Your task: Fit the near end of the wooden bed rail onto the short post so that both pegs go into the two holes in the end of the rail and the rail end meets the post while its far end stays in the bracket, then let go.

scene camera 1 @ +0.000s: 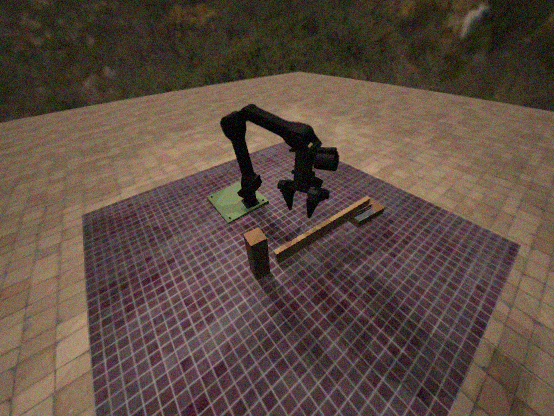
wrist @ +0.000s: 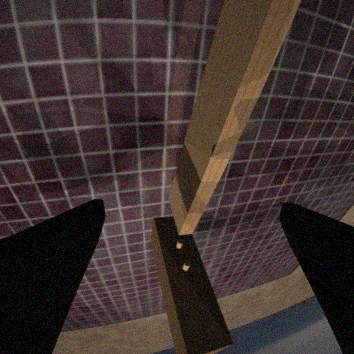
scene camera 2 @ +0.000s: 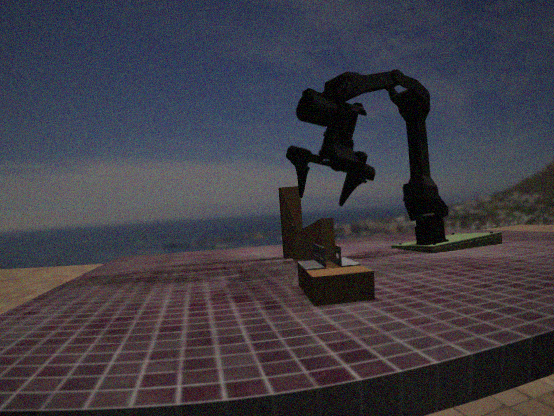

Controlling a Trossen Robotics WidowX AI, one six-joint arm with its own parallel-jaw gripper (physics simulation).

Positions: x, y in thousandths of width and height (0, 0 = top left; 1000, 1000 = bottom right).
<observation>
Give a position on a wooden bed rail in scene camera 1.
At 519, 602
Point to a short post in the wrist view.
At 544, 877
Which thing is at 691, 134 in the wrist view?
A wooden bed rail.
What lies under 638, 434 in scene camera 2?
My gripper.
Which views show the wooden bed rail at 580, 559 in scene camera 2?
Scene camera 1, the wrist view and scene camera 2: all of them.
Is my gripper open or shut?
Open.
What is my gripper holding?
Nothing.
</observation>
